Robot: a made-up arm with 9 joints. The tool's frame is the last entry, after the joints. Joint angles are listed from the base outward.
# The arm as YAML. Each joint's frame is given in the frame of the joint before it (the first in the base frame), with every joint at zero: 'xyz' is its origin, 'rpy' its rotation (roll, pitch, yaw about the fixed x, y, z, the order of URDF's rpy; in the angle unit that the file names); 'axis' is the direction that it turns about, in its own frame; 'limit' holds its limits. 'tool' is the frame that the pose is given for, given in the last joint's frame.
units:
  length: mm
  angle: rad
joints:
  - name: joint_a
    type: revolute
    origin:
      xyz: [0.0, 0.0, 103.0]
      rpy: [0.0, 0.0, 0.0]
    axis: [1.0, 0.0, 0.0]
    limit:
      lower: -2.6
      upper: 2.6
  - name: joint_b
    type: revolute
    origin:
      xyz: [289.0, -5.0, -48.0]
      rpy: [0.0, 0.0, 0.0]
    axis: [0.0, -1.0, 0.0]
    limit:
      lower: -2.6
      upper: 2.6
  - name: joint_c
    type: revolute
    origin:
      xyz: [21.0, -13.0, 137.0]
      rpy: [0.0, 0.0, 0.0]
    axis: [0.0, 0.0, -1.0]
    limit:
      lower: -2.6
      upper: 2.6
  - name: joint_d
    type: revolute
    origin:
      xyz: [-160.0, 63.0, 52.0]
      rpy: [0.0, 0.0, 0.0]
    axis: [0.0, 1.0, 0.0]
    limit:
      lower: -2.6
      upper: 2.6
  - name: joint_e
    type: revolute
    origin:
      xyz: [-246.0, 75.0, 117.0]
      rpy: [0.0, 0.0, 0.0]
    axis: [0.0, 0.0, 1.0]
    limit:
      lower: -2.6
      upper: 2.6
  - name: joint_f
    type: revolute
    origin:
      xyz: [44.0, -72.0, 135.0]
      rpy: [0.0, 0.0, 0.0]
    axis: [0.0, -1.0, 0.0]
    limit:
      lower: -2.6
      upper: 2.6
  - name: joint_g
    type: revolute
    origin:
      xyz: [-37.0, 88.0, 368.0]
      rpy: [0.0, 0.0, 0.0]
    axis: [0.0, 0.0, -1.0]
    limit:
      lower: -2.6
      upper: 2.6
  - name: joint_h
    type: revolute
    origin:
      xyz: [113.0, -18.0, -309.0]
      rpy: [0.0, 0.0, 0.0]
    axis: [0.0, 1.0, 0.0]
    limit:
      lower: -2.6
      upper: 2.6
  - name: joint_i
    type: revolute
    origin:
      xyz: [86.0, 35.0, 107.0]
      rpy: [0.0, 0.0, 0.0]
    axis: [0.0, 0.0, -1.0]
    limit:
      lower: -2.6
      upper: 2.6
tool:
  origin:
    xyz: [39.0, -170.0, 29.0]
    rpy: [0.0, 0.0, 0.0]
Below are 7 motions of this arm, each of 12 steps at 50 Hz.
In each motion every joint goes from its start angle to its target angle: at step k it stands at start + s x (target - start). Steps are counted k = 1, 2, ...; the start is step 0. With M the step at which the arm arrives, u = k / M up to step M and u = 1 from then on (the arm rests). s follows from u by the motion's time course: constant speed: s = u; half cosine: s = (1 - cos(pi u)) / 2; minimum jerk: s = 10 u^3 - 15 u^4 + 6 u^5.
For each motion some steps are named. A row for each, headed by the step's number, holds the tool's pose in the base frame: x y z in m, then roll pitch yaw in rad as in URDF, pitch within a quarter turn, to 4 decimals.
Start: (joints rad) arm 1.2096 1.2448 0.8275 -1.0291 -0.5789 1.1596 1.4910 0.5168 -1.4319
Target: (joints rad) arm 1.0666 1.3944 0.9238 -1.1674 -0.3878 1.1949 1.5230 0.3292 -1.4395
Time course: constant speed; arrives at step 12
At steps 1, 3, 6, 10, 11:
1: 0.1631 0.6679 0.1962 1.2519 -0.1052 2.7262
3: 0.1868 0.6695 0.1849 1.2643 -0.1157 2.6790
6: 0.2219 0.6696 0.1680 1.2814 -0.1283 2.6076
10: 0.2676 0.6654 0.1464 1.3010 -0.1400 2.5119
11: 0.2788 0.6636 0.1412 1.3053 -0.1421 2.4880

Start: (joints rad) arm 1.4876 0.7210 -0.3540 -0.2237 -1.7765 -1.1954 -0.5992 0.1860 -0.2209
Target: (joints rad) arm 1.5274 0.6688 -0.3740 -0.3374 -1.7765 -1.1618 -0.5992 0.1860 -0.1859
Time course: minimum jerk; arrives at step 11
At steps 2, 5, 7, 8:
2: -0.0542 0.0853 -0.2238 2.7884 -0.0916 -0.1696
5: -0.0507 0.0880 -0.2276 2.8023 -0.0914 -0.1801
7: -0.0475 0.0907 -0.2310 2.8153 -0.0909 -0.1895
8: -0.0462 0.0919 -0.2322 2.8205 -0.0905 -0.1932

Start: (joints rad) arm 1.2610 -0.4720 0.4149 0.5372 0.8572 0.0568 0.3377 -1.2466 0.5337
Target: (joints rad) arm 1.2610 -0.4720 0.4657 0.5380 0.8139 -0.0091 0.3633 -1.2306 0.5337
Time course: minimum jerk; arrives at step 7
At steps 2, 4, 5, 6, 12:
2: 0.4892 -0.4981 0.3140 1.4549 0.6073 -0.4119
4: 0.4941 -0.4988 0.3177 1.3923 0.6243 -0.4140
5: 0.4965 -0.4991 0.3194 1.3637 0.6326 -0.4151
6: 0.4977 -0.4992 0.3203 1.3481 0.6372 -0.4158
12: 0.4980 -0.4992 0.3204 1.3451 0.6381 -0.4159

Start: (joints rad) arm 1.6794 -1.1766 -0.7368 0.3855 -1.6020 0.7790 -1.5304 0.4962 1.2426
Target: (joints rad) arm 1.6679 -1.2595 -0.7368 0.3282 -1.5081 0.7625 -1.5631 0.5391 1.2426
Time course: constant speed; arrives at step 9
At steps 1, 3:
1: 0.7990 -0.3719 0.1309 0.4010 0.2393 0.7342
3: 0.8048 -0.3676 0.1308 0.4126 0.2278 0.7620

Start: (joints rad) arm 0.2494 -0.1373 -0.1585 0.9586 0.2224 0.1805 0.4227 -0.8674 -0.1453
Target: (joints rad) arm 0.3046 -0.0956 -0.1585 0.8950 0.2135 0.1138 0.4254 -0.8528 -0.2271
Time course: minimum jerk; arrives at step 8
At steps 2, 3, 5, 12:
2: 0.5300 -0.1615 0.6627 0.1422 0.0220 0.1602
3: 0.5250 -0.1667 0.6642 0.1481 0.0140 0.1738
5: 0.5116 -0.1802 0.6674 0.1626 -0.0075 0.2087
12: 0.5032 -0.1885 0.6689 0.1707 -0.0211 0.2294

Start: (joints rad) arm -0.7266 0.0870 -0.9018 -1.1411 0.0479 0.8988 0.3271 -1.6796 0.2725
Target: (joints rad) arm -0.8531 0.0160 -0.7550 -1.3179 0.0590 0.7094 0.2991 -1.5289 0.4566
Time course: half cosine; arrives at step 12
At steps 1, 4, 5, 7, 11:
1: -0.0196 -0.3954 0.2973 -2.9663 -0.0570 -1.7896
4: -0.0309 -0.3819 0.2970 -2.9549 -0.1273 -1.7916
5: -0.0365 -0.3746 0.2964 -2.9500 -0.1638 -1.7933
7: -0.0482 -0.3585 0.2941 -2.9416 -0.2425 -1.7986
11: -0.0629 -0.3357 0.2885 -2.9346 -0.3501 -1.8088

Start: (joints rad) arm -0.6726 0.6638 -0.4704 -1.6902 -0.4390 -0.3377 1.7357 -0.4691 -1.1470
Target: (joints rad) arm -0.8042 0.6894 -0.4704 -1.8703 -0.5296 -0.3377 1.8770 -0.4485 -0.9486
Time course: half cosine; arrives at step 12
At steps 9, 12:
9: 0.1080 -0.6858 -0.0826 1.6450 -1.1970 -1.2036
12: 0.1292 -0.6863 -0.0886 1.6159 -1.1542 -1.1469

